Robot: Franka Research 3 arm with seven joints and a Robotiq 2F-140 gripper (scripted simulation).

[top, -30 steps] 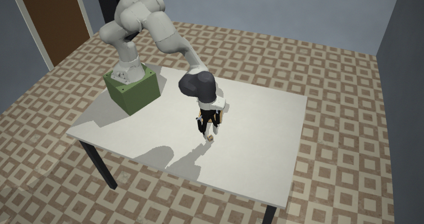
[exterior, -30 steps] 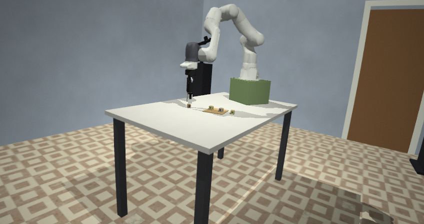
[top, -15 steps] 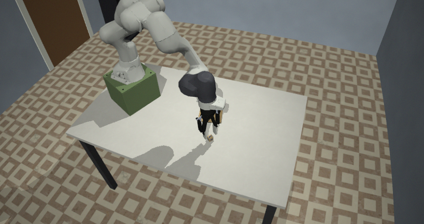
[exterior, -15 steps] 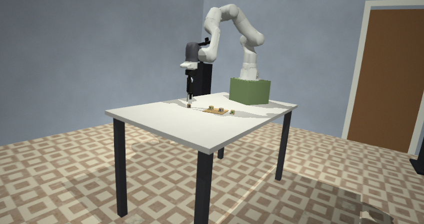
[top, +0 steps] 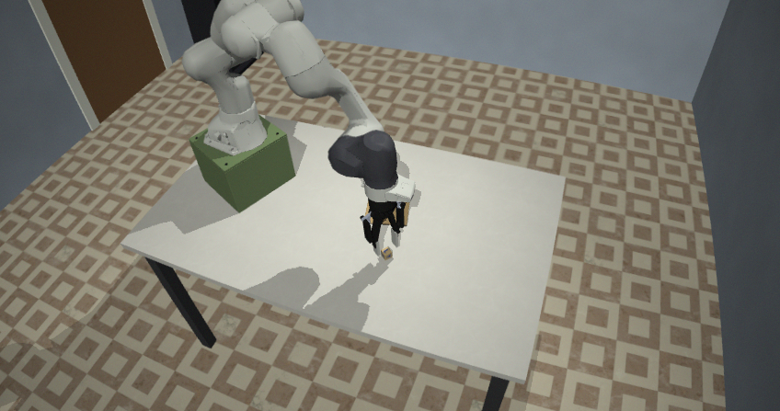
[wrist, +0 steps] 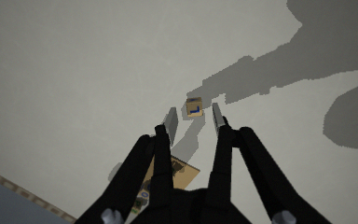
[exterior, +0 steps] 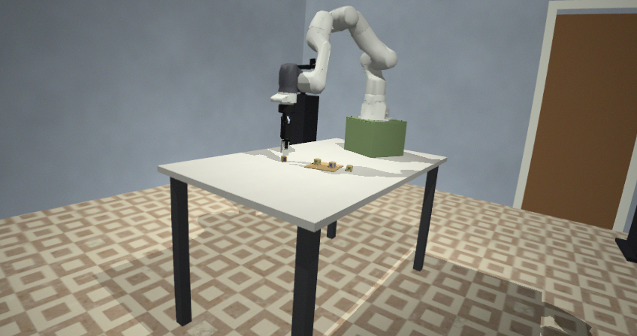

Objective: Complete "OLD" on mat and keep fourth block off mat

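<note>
Right now the tan mat is 190 mm to the left of my hand, 60 mm below it and 60 mm behind it.
</note>
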